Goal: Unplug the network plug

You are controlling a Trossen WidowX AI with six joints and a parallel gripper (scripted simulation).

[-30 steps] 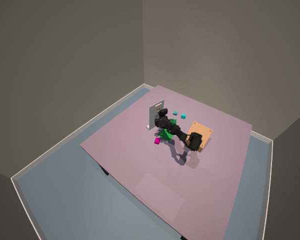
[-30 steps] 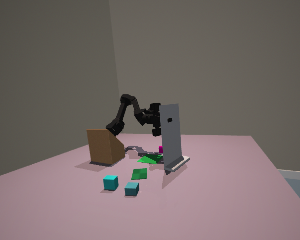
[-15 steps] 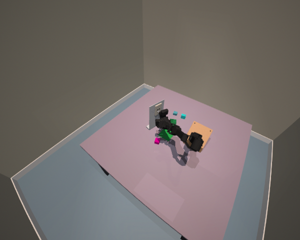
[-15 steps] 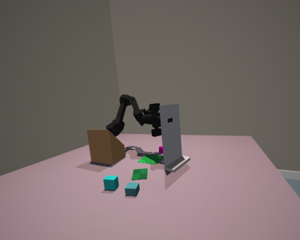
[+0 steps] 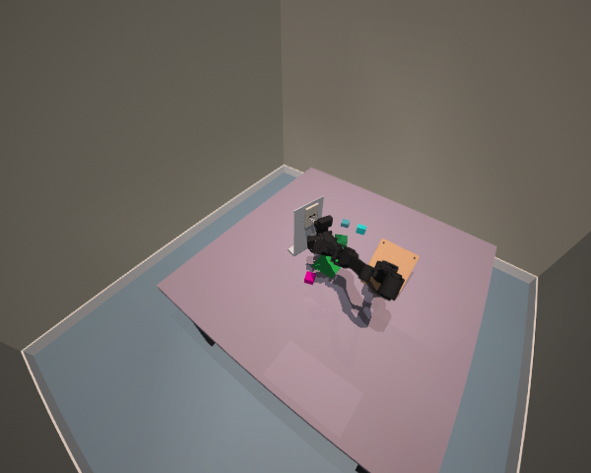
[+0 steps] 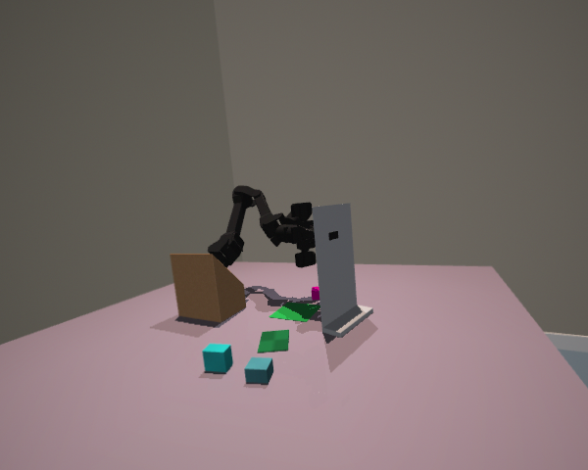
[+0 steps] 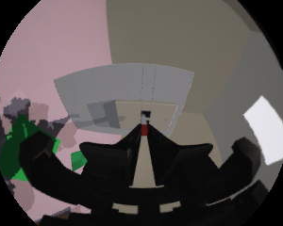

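Now: the bright green square 10 cm behind my gripper tip, 2 cm to the left of it and 22 cm below it. Also, from my gripper tip: network plug (right at my gripper tip); then grey upright panel (5 cm ahead, 2 cm to the right, 9 cm below).
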